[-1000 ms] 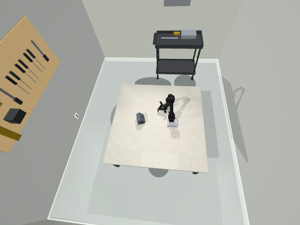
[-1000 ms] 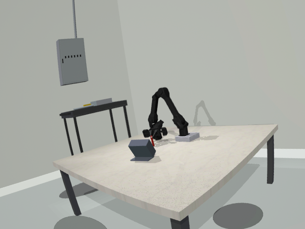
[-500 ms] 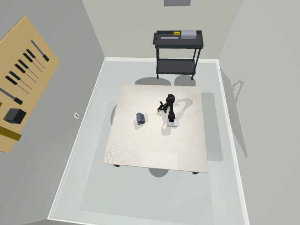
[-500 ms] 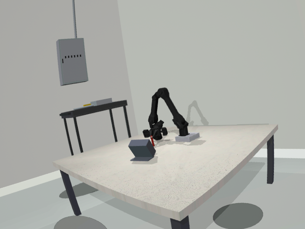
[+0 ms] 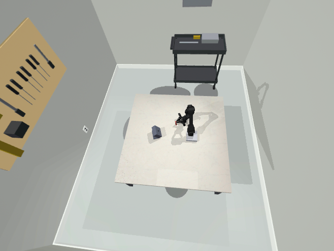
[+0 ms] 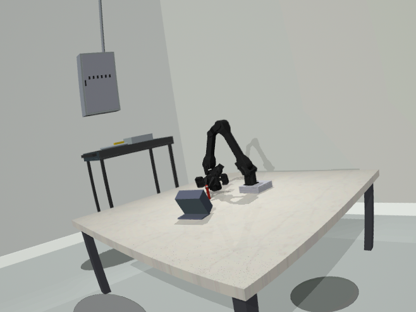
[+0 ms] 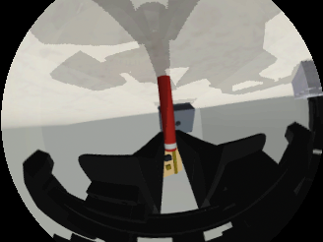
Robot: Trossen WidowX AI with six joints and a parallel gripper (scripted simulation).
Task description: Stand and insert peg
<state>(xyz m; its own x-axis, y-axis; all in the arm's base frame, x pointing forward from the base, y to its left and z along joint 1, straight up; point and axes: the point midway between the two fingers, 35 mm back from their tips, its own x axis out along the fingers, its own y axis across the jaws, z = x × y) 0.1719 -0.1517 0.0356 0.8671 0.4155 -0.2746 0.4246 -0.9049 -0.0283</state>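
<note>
Right now the red peg is 10 mm below my gripper tip. The rest, counted from my gripper tip: sloped panel (230 mm ahead, 160 mm to the left).
</note>
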